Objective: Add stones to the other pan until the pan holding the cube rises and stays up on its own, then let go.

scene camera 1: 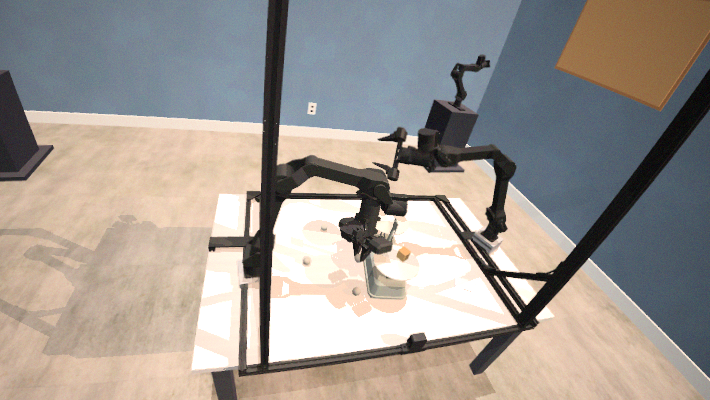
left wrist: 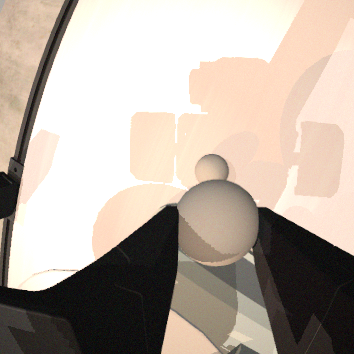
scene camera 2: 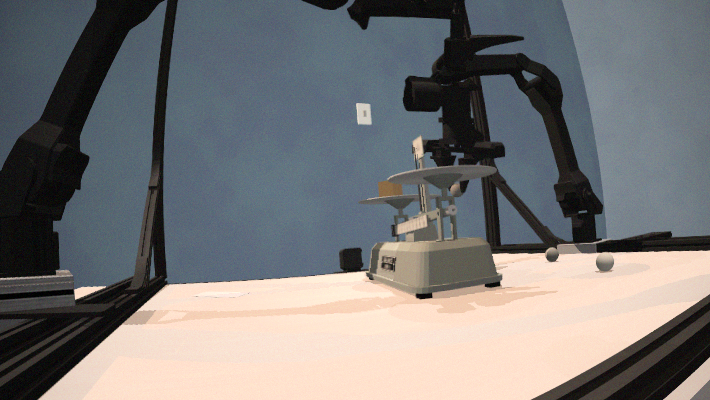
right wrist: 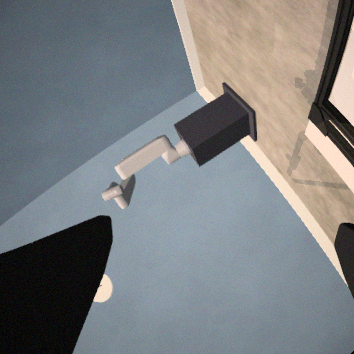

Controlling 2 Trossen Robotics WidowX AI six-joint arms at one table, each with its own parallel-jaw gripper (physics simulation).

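Frame: origin at the left arm's base, x ahead, y left, z up, level; centimetres.
Where they show: left gripper, fingertip midpoint: [scene camera 1: 358, 259] [left wrist: 215, 218] [scene camera 2: 457, 191]; right gripper, fingertip midpoint: [scene camera 1: 374, 151] [scene camera 2: 526, 4] [right wrist: 230, 233]; left arm's base, link origin: [scene camera 1: 254, 269] [scene camera 2: 584, 241]; right arm's base, link origin: [scene camera 1: 489, 235] [scene camera 2: 26, 274].
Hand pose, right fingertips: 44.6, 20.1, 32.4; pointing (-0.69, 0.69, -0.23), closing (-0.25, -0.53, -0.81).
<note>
Things, the pixels of their top centre, and the offset from my right fingertips, as dx, dy, dz. "pt": a spot on its surface instead.
- orange cube, top centre: [scene camera 2: 389, 181] [scene camera 1: 404, 250] +0.1, -34.0, -17.2
- grey-green balance scale, top centre: [scene camera 2: 413, 138] [scene camera 1: 398, 220] +0.0, -26.2, -11.2
- round grey stone, top centre: [left wrist: 209, 239] [scene camera 2: 456, 183] -15.2, -32.8, -17.4
- scale's upright indicator, surface spot: [scene camera 2: 419, 150] [scene camera 1: 395, 224] pt -0.4, -25.4, -13.4
- small black box, surface spot: [scene camera 2: 350, 259] pt -2.2, -55.3, -31.5
The orange cube [scene camera 1: 403, 254] [scene camera 2: 390, 189] sits on one pan [scene camera 1: 394, 272] [scene camera 2: 369, 201] of the grey-green balance scale [scene camera 1: 385, 291] [scene camera 2: 450, 265]. That pan is the lower one. The other pan [scene camera 2: 442, 175] stands higher; no stone shows above its rim, though its top is seen edge-on. My left gripper [scene camera 1: 364, 254] [left wrist: 215, 218] is shut on a round grey stone [scene camera 2: 455, 190] [left wrist: 218, 225], held beside the scale, near the raised pan's rim in scene camera 2. Loose stones [scene camera 1: 306, 260] [scene camera 1: 324, 228] [scene camera 1: 356, 291] [scene camera 2: 605, 262] [scene camera 2: 552, 254] [left wrist: 212, 167] lie on the table. My right gripper [scene camera 1: 378, 150] [right wrist: 230, 233] is open, high up, away from the scale.
The scale's upright indicator [scene camera 1: 394, 229] [scene camera 2: 419, 150] rises between the pans. The left arm [scene camera 1: 345, 173] reaches over the table and partly hides the scale in scene camera 1. A black frame post [scene camera 1: 270, 150] stands in front of the left arm. A small black box [scene camera 1: 417, 341] [scene camera 2: 350, 259] sits on the frame's edge.
</note>
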